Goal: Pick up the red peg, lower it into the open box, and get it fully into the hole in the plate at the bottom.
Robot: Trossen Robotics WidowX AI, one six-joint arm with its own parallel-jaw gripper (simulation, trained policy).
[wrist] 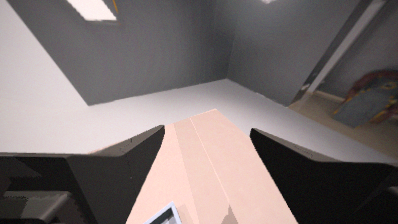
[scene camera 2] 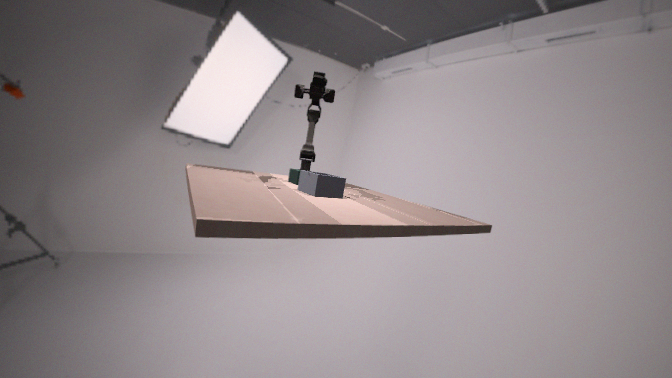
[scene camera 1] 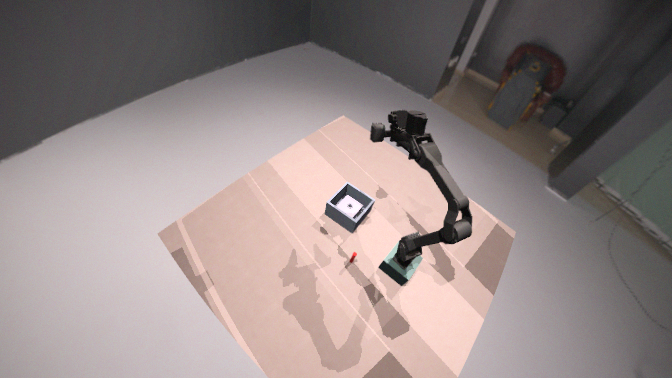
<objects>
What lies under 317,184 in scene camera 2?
A grey box.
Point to a grey box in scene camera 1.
333,212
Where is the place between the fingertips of my gripper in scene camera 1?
383,123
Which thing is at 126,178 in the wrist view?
My gripper.
</objects>
